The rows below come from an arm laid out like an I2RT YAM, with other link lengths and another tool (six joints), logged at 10 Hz.
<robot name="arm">
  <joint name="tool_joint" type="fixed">
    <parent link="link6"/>
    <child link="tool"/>
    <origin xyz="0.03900 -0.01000 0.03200" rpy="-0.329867 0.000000 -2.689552"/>
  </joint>
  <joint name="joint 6" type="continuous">
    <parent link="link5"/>
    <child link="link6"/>
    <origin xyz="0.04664 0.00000 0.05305" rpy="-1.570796 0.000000 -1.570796"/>
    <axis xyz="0 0 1"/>
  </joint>
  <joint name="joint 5" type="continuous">
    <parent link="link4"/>
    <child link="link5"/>
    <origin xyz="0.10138 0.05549 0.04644" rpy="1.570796 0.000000 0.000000"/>
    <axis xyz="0 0 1"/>
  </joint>
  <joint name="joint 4" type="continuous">
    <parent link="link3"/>
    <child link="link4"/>
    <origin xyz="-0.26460 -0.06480 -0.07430" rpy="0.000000 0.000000 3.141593"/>
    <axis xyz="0 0 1"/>
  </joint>
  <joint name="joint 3" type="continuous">
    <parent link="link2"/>
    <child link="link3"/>
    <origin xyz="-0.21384 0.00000 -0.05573" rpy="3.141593 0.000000 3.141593"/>
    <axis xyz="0 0 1"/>
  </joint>
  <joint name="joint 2" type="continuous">
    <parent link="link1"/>
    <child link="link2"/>
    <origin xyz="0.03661 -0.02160 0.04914" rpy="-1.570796 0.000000 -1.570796"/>
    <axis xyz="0 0 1"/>
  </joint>
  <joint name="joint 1" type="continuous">
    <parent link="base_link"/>
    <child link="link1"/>
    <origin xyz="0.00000 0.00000 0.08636" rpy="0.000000 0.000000 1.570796"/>
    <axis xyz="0 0 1"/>
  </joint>
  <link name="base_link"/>
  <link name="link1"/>
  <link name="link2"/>
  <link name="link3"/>
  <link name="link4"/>
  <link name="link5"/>
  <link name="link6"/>
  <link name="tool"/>
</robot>
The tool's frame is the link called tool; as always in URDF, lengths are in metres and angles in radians. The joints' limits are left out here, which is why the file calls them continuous.
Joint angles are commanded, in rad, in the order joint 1, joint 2, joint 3, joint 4, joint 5, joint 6. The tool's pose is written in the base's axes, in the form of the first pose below.
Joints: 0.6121, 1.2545, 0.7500, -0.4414, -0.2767, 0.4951
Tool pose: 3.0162, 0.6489, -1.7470, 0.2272, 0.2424, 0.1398
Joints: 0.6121, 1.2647, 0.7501, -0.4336, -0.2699, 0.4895
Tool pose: 3.0232, 0.6422, -1.7423, 0.2283, 0.2427, 0.1371
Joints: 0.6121, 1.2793, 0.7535, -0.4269, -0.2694, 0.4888
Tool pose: 3.0201, 0.6386, -1.7439, 0.2296, 0.2436, 0.1346
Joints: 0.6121, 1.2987, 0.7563, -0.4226, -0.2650, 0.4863
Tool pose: 3.0143, 0.6268, -1.7479, 0.2307, 0.2440, 0.1298
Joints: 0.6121, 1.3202, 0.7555, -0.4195, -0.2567, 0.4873
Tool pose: 3.0031, 0.6085, -1.7599, 0.2313, 0.2437, 0.1229
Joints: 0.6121, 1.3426, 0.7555, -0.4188, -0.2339, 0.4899
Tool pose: 3.0000, 0.5801, -1.7761, 0.2326, 0.2428, 0.1150
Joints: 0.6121, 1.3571, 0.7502, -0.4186, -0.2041, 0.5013
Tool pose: 2.9994, 0.5506, -1.8016, 0.2336, 0.2408, 0.1075
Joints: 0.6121, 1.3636, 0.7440, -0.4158, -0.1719, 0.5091
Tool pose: 3.0114, 0.5265, -1.8186, 0.2348, 0.2388, 0.1022
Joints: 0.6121, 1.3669, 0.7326, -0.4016, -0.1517, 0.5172
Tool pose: 3.0218, 0.5165, -1.8306, 0.2356, 0.2376, 0.0979
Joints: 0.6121, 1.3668, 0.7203, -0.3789, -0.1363, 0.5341
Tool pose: 3.0318, 0.5198, -1.8479, 0.2373, 0.2371, 0.0955
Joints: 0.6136, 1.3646, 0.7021, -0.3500, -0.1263, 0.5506
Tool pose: 3.0394, 0.5282, -1.8618, 0.2378, 0.2370, 0.0927
